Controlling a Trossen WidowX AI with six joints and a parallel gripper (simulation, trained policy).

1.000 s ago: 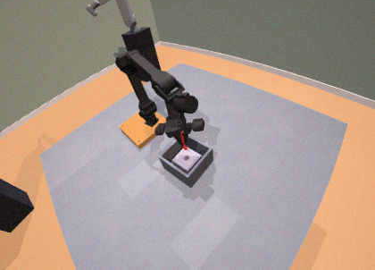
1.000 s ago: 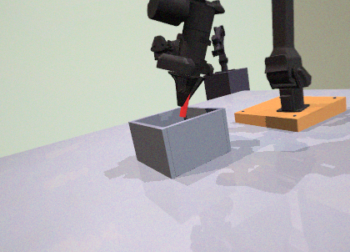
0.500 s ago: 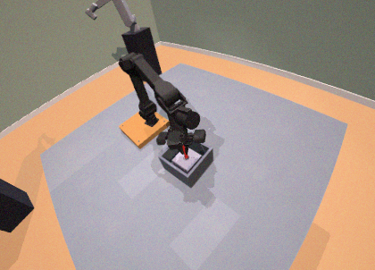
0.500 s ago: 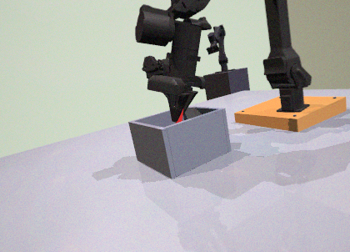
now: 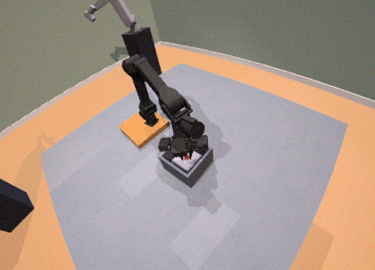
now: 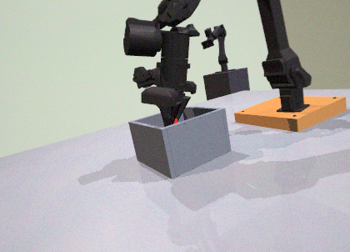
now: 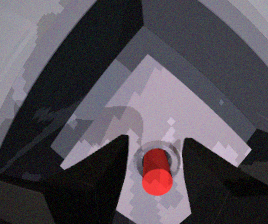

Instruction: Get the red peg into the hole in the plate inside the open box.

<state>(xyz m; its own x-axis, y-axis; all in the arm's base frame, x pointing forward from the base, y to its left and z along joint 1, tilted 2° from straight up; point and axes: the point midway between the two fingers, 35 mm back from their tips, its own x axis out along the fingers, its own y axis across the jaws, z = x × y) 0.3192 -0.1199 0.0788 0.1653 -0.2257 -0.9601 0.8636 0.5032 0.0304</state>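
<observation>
My gripper tip is now 2 cm above the red peg, 1 cm to the right of it and 1 cm past it. The rest, counted from my gripper tip: grey box (4 cm below, 1 cm to the left, 1 cm behind).
</observation>
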